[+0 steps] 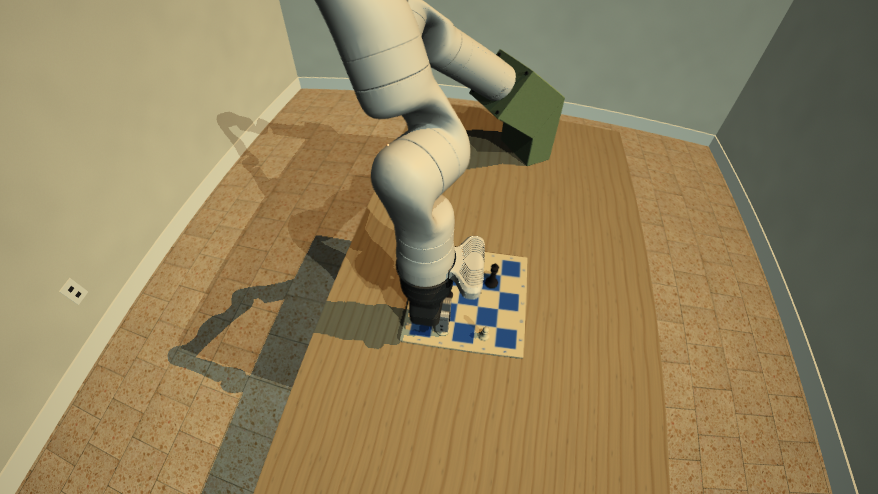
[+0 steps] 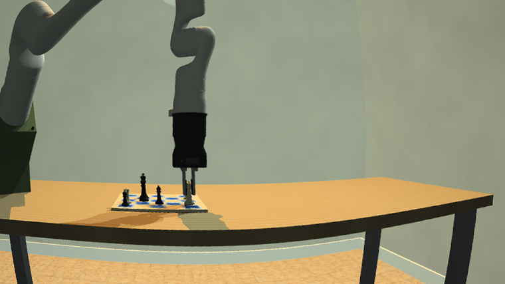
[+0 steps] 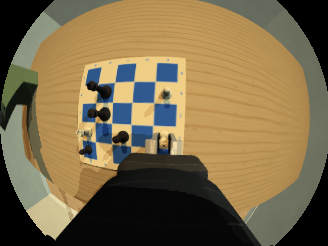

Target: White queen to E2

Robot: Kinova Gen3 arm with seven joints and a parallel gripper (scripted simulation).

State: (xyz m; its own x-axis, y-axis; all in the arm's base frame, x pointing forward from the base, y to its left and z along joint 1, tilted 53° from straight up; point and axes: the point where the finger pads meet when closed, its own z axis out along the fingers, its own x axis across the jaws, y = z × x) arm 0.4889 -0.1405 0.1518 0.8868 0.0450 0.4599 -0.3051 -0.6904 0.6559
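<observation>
Right now my hand is 10 mm above the white queen. The rest, counted from my hand: small white piece: 70 mm to the left, 30 mm below, 30 mm ahead; then blue-and-cream chessboard: 60 mm to the left, 60 mm behind, 40 mm below.
</observation>
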